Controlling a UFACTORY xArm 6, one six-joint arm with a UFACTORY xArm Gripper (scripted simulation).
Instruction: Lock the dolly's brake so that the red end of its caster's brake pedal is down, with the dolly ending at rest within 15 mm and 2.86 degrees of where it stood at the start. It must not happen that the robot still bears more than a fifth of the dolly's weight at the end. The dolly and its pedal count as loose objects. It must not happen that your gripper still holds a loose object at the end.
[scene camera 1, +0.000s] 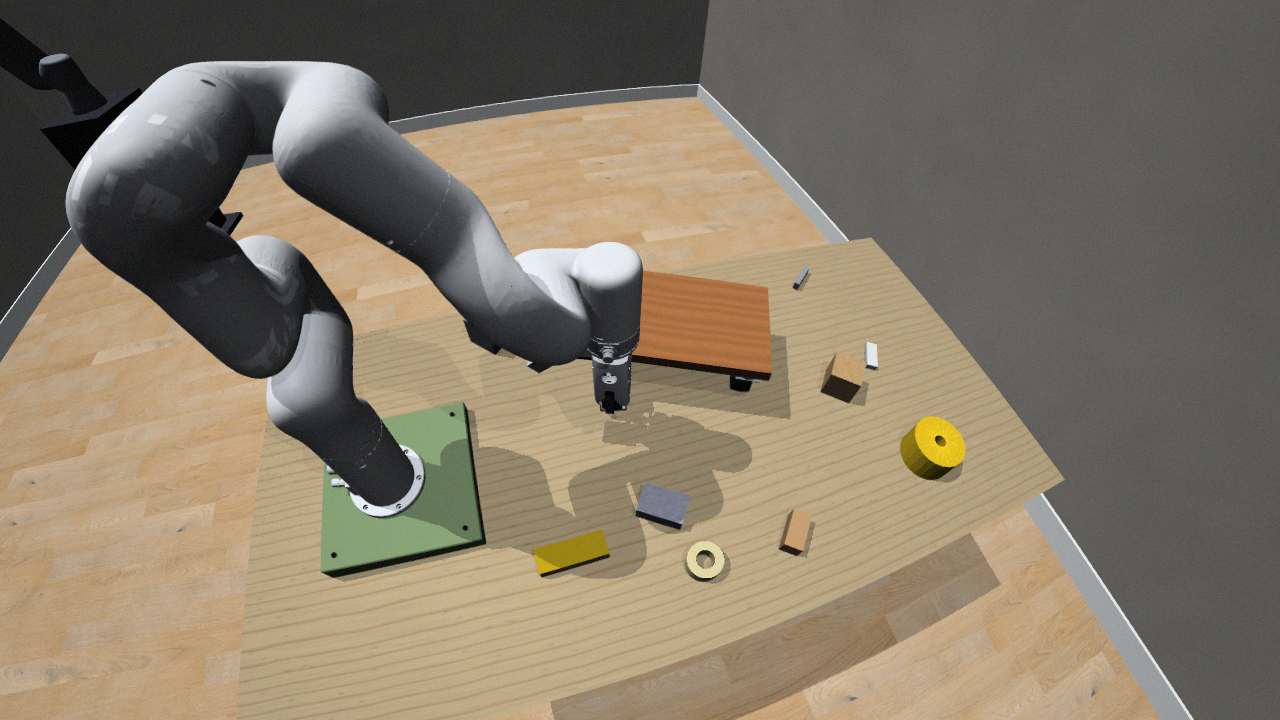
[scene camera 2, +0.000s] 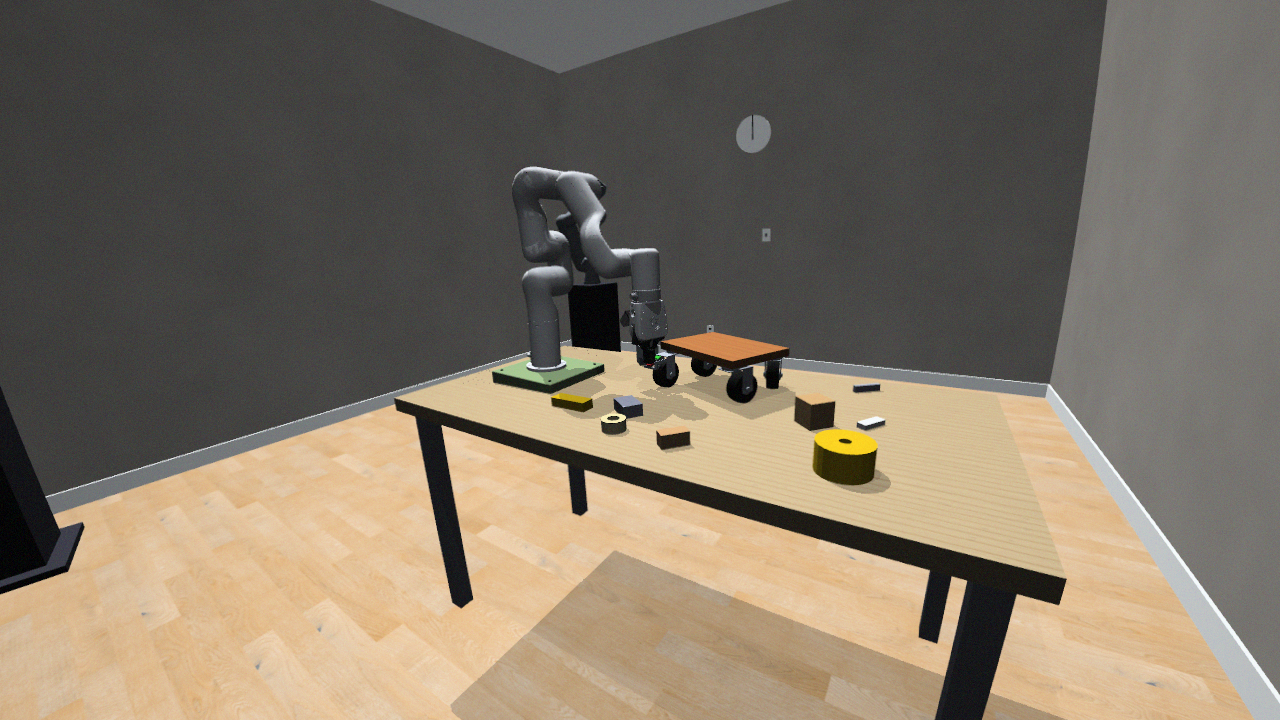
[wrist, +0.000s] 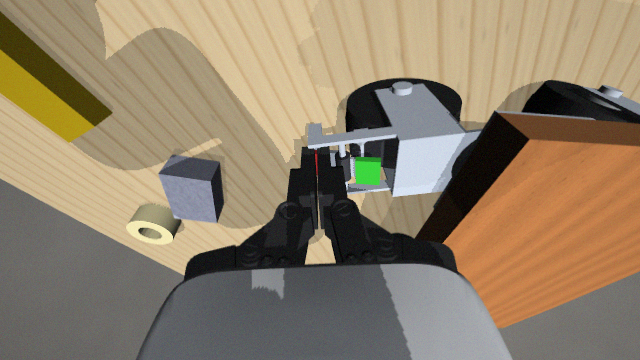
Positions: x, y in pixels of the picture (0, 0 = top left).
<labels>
gripper: scene camera 1; scene camera 2; wrist 317, 164
yellow cylinder: scene camera 1; scene camera 2; not seen in the wrist view (hidden by the gripper)
brown cube: scene camera 1 843, 378; scene camera 2 815, 411; not seen in the wrist view (hidden by the gripper)
same spot on yellow cylinder: (scene camera 2: 834, 459) = (scene camera 1: 949, 469)
same spot on gripper: (scene camera 1: 607, 402) = (scene camera 2: 633, 335)
</labels>
